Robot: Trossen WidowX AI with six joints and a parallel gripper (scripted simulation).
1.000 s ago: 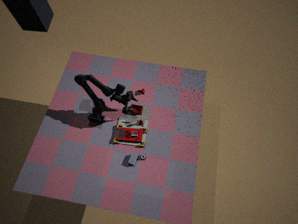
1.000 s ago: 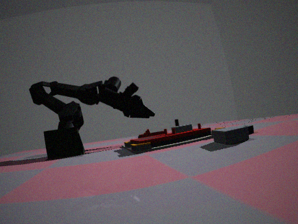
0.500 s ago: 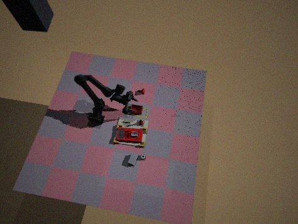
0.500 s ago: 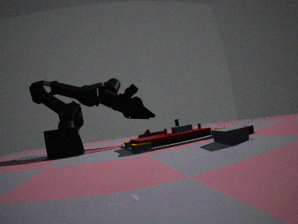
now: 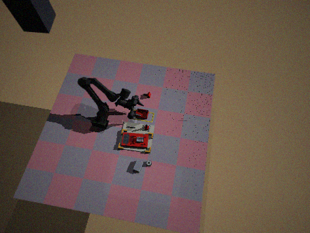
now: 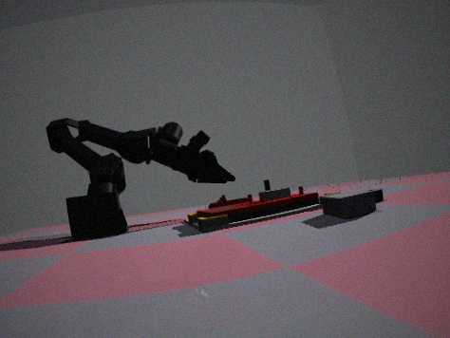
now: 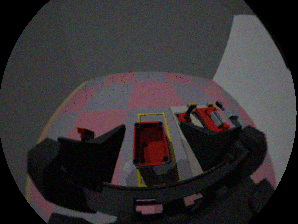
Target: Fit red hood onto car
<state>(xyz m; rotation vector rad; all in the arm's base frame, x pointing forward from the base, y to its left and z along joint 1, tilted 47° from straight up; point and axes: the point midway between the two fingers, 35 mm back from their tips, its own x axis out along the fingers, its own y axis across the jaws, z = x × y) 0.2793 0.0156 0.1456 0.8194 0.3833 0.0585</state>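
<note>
Now: gripper tip 10 mm past the red hood and 70 mm above it. The rest, counted from my gripper tip: grey engine block 220 mm to the right, 50 mm below.
</note>
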